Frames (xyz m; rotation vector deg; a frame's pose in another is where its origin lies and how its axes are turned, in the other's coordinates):
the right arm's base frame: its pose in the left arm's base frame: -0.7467 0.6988 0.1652 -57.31 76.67 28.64
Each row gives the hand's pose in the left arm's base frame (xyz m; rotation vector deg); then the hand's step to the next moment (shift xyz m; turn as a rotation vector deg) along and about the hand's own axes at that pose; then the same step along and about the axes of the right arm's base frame.
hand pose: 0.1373 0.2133 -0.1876 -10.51 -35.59 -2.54
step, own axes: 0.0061 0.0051 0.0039 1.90 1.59 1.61
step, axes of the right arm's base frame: -0.0062 -0.0013 0.0061 -2.31 -0.30 1.82
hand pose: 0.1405 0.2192 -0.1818 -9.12 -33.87 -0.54
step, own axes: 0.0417 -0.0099 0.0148 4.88 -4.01 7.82
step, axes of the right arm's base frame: -0.0279 -0.0351 0.0069 -8.70 -3.92 -3.15
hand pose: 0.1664 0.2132 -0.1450 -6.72 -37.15 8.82
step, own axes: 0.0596 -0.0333 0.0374 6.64 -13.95 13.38
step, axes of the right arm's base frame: -0.0559 -0.0538 -0.0060 -13.41 -10.03 -11.71
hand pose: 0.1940 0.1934 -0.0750 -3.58 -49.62 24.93
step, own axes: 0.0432 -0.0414 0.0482 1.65 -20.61 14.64
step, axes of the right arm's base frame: -0.0616 -0.0380 -0.0258 -10.60 -12.71 -19.18
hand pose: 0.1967 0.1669 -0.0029 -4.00 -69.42 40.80
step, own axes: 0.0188 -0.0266 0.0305 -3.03 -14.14 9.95
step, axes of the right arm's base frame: -0.0337 -0.0134 -0.0260 -3.59 -8.30 -15.04
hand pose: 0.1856 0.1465 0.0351 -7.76 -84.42 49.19
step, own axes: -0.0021 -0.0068 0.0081 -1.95 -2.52 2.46
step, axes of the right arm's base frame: -0.0019 -0.0026 -0.0103 0.51 -1.38 -3.75
